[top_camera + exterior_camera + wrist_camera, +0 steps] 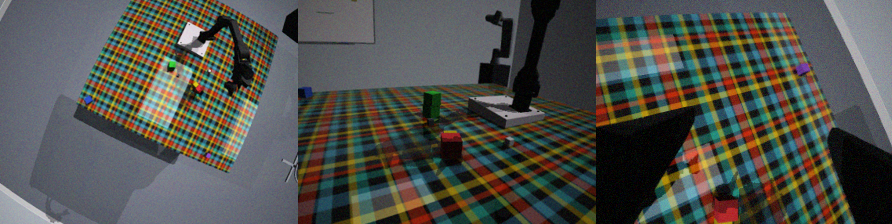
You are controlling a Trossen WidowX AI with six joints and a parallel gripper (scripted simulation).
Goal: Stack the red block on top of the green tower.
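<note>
Right now my gripper tip is 30 cm above the red block, 15 cm to the left of it and 2 cm short of it. Round my gripper tip: small white cube (32 cm below, 15 cm behind, 13 cm to the right); blue block (81 cm to the right, 45 cm ahead, 30 cm below).
</note>
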